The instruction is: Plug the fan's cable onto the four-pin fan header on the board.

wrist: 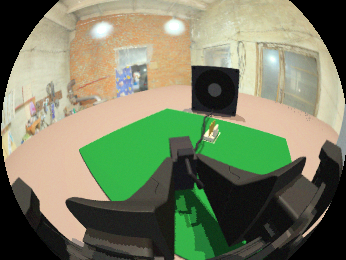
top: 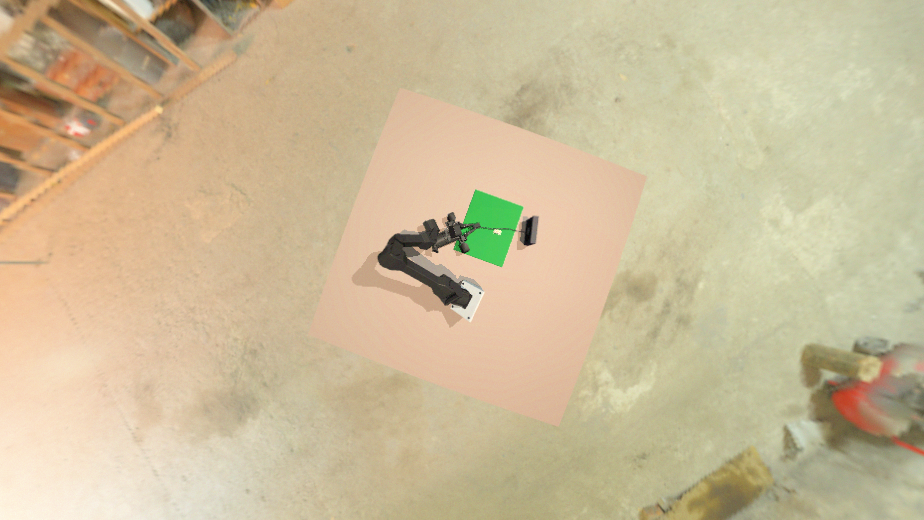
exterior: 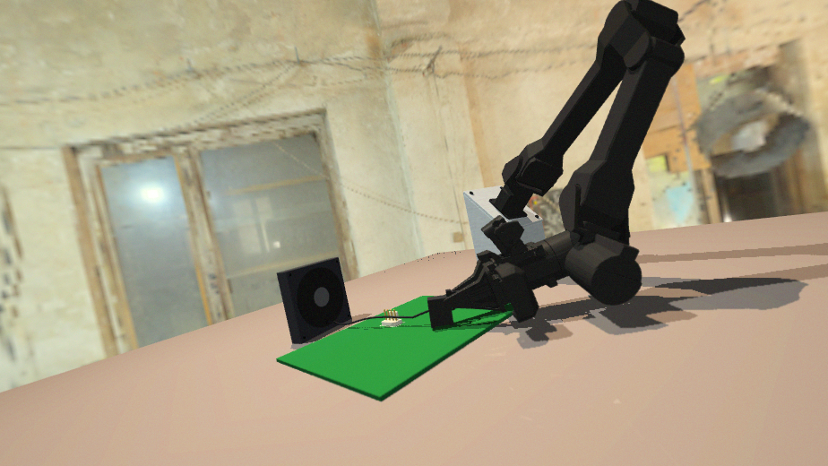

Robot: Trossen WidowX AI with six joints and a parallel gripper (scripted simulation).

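Right now my gripper tip is 10 mm short of the black plug and 10 mm above it. From my gripper tip the other things lie so: four-pin header: 30 mm ahead, 100 mm to the right, 40 mm below; black fan: 90 mm ahead, 220 mm to the right, 20 mm above; green board: 30 mm ahead, 60 mm to the right, 50 mm below.
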